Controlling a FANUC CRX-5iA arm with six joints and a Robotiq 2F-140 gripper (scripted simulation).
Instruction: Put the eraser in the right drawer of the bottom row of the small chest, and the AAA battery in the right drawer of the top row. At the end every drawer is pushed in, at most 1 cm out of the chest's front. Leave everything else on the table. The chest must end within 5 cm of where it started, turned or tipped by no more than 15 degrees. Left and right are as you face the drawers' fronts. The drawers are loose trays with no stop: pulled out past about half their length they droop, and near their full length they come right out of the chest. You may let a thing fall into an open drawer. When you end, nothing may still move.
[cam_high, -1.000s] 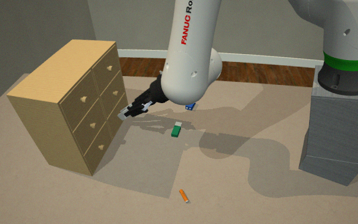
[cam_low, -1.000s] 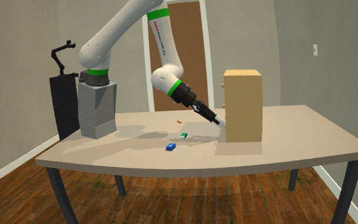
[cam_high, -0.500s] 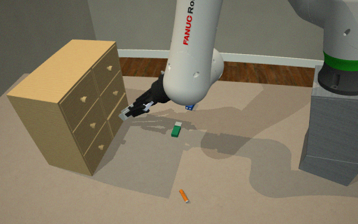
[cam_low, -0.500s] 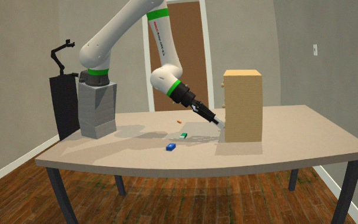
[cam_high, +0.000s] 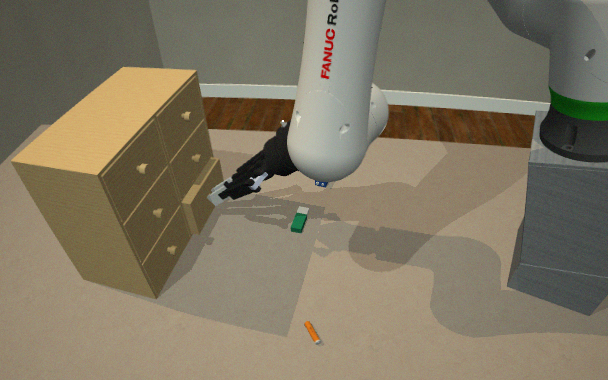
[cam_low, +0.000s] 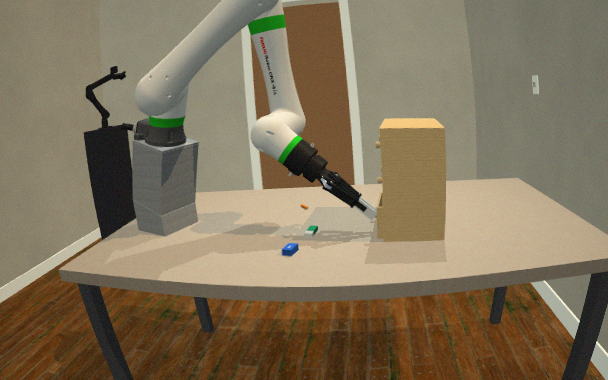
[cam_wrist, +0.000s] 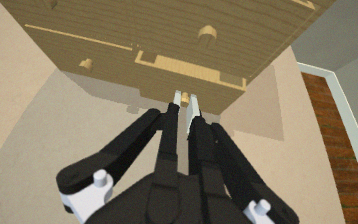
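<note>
The white eraser lies 160 mm behind my hand, 60 mm below it and 10 mm to the right of it. The rest, counted from my hand: orange AAA battery (250 mm to the left, 230 mm behind, 60 mm below); small blue block (190 mm behind, 140 mm to the right, 60 mm below).
</note>
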